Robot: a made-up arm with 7 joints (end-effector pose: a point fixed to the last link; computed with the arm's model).
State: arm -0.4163 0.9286 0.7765 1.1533 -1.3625 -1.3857 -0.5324
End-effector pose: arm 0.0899 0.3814 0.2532 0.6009 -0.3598 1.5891
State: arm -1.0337 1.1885 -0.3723 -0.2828 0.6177 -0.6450 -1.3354
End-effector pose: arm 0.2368 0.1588 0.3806 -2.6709 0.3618 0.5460
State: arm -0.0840 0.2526 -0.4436 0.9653 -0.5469 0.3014 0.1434
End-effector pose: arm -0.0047 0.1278 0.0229 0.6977 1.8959 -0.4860
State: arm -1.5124 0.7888 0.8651 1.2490 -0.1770 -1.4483 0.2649
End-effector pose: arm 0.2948 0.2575 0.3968 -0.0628 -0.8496 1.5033
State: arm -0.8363 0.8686 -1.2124 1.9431 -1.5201 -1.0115 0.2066
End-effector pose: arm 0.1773 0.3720 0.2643 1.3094 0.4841 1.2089
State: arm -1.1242 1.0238 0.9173 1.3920 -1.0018 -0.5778 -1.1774
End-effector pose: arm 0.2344 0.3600 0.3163 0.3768 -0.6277 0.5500
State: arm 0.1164 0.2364 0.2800 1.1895 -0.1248 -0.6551 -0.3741
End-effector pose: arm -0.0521 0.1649 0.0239 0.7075 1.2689 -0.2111
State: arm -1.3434 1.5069 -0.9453 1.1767 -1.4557 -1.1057 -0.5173
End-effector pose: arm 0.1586 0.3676 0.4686 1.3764 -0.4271 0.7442
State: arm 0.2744 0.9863 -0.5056 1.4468 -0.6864 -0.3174 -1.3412
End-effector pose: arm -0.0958 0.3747 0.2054 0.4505 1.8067 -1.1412
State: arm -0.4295 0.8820 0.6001 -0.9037 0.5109 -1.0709 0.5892
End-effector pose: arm 0.1378 0.1555 0.3640 1.1738 -2.1430 0.9397
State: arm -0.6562 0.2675 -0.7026 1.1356 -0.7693 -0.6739 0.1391
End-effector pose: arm 0.2040 0.1136 0.0687 0.7687 0.6030 -0.0873
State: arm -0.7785 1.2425 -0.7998 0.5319 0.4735 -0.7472 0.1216
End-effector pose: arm 0.2059 0.2946 0.2629 2.4555 -0.3006 -0.3853
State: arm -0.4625 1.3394 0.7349 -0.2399 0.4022 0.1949 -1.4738
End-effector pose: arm 0.1727 0.2939 0.4625 2.3518 0.7569 -0.1017
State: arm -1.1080 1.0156 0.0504 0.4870 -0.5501 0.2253 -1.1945
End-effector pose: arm 0.2840 0.2577 0.3660 1.2591 -0.0717 -0.7212
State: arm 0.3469 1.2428 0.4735 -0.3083 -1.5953 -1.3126 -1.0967
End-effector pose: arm 0.1293 0.2666 0.3888 1.1306 -1.0958 -0.1694
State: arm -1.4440 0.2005 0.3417 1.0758 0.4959 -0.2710 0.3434
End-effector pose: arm 0.3742 0.0523 0.2666 0.9929 0.1217 0.5334
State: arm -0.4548 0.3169 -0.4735 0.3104 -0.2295 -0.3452 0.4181
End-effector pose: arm 0.1873 0.0753 0.1153 0.8505 0.2757 0.0065
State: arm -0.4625 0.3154 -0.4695 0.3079 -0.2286 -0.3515 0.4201
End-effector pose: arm 0.1896 0.0745 0.1172 0.8434 0.2608 0.0138
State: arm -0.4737 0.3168 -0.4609 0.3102 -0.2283 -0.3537 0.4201
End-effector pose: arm 0.1930 0.0752 0.1193 0.8413 0.2504 0.0247
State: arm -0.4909 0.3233 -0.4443 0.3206 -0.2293 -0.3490 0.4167
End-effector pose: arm 0.1985 0.0783 0.1217 0.8472 0.2478 0.0422
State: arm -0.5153 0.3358 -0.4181 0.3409 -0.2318 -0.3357 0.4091
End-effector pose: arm 0.2062 0.0843 0.1247 0.8617 0.2551 0.0677
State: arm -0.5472 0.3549 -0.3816 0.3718 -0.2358 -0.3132 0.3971
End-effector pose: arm 0.2160 0.0937 0.1287 0.8831 0.2737 0.1024
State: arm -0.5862 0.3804 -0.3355 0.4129 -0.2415 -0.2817 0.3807
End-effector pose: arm 0.2276 0.1062 0.1340 0.9074 0.3043 0.1458
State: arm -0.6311 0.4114 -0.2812 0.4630 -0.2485 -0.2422 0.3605
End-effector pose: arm 0.2400 0.1214 0.1411 0.9291 0.3466 0.1966
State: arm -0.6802 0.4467 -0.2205 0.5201 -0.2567 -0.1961 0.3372
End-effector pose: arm 0.2521 0.1385 0.1499 0.9422 0.3992 0.2524
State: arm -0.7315 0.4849 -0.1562 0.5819 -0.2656 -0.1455 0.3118
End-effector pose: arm 0.2631 0.1567 0.1603 0.9426 0.4593 0.3092
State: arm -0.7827 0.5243 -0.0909 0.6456 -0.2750 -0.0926 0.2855
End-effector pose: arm 0.2722 0.1747 0.1716 0.9276 0.5232 0.3630
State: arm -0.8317 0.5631 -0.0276 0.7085 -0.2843 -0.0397 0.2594
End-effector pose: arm 0.2790 0.1916 0.1830 0.8982 0.5868 0.4095
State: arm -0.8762 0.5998 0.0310 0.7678 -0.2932 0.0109 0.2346
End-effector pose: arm 0.2835 0.2067 0.1937 0.8583 0.6464 0.4464
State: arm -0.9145 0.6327 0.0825 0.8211 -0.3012 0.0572 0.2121
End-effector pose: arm 0.2860 0.2193 0.2030 0.8132 0.6992 0.4724
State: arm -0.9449 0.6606 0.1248 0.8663 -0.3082 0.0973 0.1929
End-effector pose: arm 0.2869 0.2294 0.2103 0.7694 0.7440 0.4886
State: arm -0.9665 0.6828 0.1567 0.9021 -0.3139 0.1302 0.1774
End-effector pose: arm 0.2868 0.2370 0.2153 0.7322 0.7809 0.4968
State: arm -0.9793 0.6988 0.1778 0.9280 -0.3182 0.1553 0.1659
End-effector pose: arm 0.2859 0.2423 0.2181 0.7054 0.8105 0.4992
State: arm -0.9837 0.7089 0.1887 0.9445 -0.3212 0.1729 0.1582
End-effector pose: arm 0.2845 0.2458 0.2188 0.6903 0.8344 0.4979
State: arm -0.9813 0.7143 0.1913 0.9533 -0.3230 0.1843 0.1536
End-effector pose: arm 0.2827 0.2478 0.2178 0.6858 0.8539 0.4945
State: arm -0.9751 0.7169 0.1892 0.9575 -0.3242 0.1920 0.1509
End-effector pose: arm 0.2808 0.2491 0.2160 0.6875 0.8708 0.4902
